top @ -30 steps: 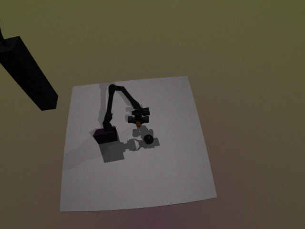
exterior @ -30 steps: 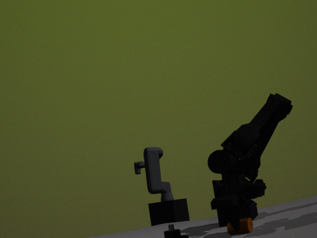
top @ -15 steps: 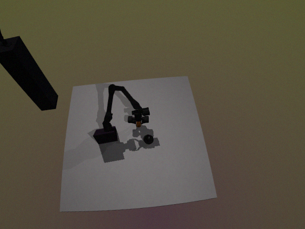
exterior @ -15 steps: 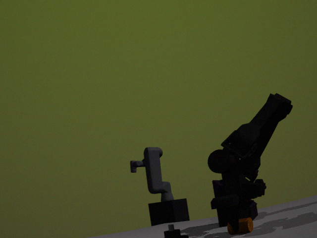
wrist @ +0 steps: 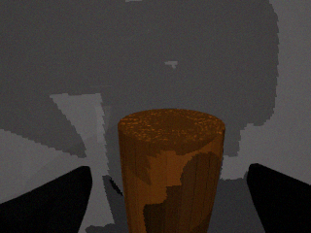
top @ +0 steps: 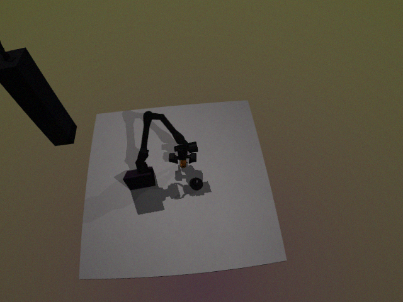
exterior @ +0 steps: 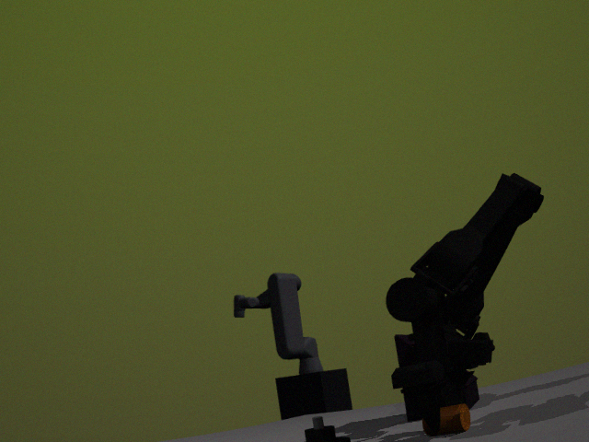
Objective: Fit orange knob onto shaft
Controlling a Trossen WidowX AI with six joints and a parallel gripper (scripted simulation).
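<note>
My gripper tip is 1 cm to the right of the orange knob and 1 cm below it. Also, from my gripper tip: round pedestal 17 cm to the right, 7 cm ahead, 2 cm above.
</note>
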